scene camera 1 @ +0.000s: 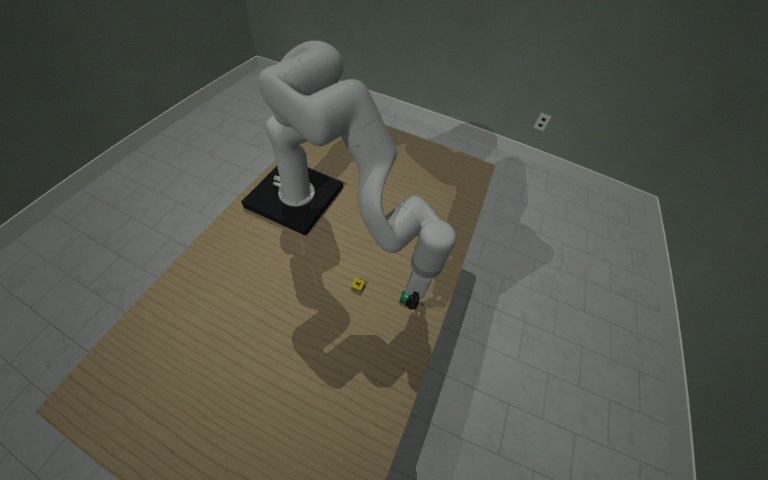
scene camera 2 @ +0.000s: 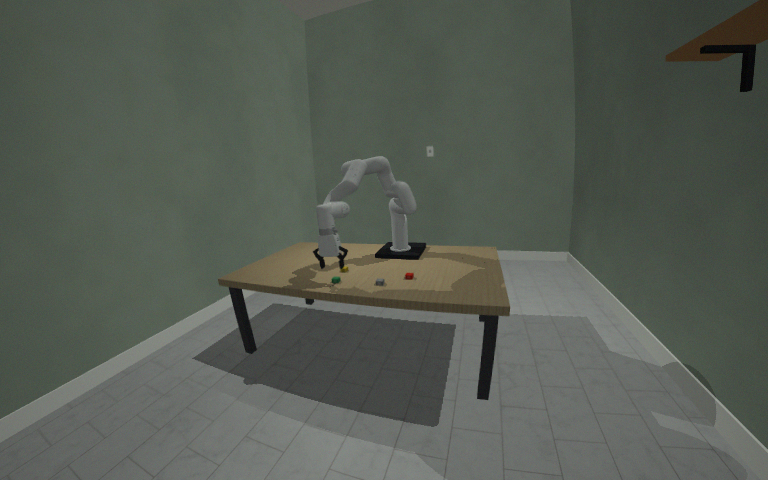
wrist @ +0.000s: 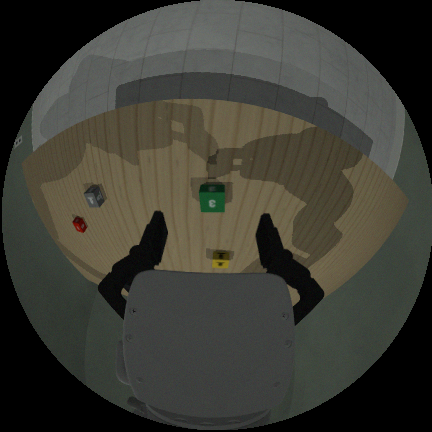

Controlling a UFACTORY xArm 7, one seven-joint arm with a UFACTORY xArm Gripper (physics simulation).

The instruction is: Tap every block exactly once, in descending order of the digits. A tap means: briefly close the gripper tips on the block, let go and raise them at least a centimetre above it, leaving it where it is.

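Note:
My gripper is open and empty, raised above the table. A green block with a 3 sits on the table; in the wrist view it shows just ahead of the gap between the fingertips. A yellow block lies nearer the arm base; its digit is hard to read. A grey block and a smaller-looking red block lie off to the left in the wrist view, their digits unclear. Neither shows in scene camera 1.
The wooden table bears the blocks. The arm stands on a black base plate. The table's edge runs close beyond the green block. An orange shelf is on the right wall in scene camera 2.

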